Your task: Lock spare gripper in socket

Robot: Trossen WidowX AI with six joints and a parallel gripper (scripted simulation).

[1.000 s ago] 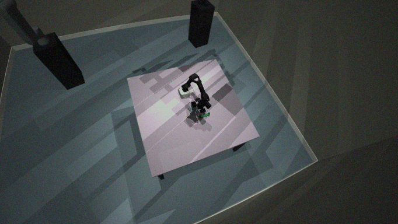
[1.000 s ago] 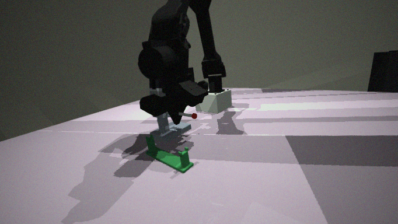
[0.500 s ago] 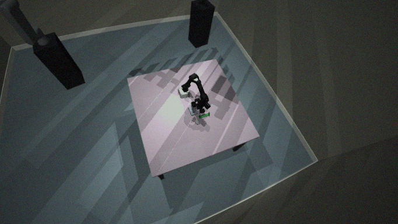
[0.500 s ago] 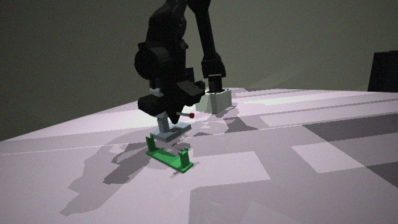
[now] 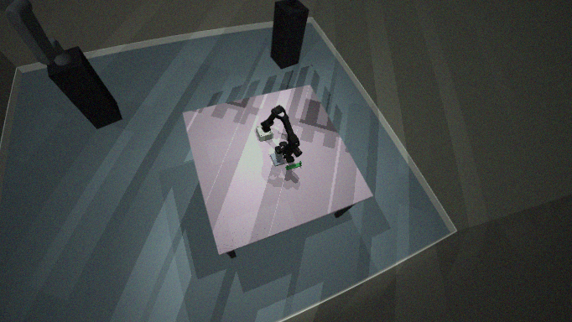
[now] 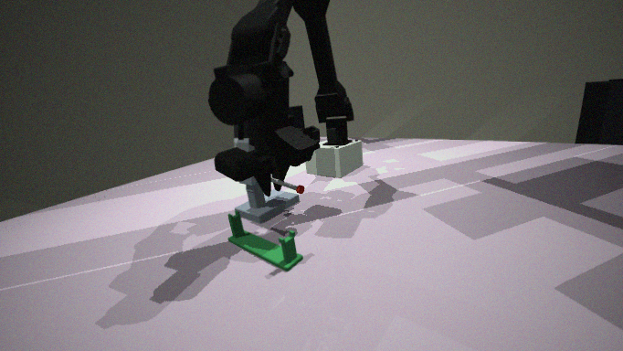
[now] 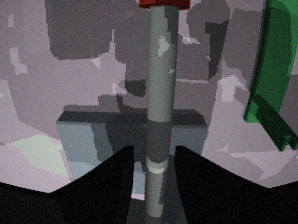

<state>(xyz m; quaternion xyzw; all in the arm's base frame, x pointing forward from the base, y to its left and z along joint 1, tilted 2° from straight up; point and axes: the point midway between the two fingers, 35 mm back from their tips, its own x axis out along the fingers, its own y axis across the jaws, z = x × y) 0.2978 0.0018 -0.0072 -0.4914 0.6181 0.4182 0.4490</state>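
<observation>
The grey mount is 40 mm to the right of my gripper tip and 20 mm behind it. From my gripper tip the other things lie so: spare gripper (80 mm above, 40 mm to the right, 20 mm behind); green cradle (100 mm ahead, 50 mm to the left, 20 mm below).
</observation>
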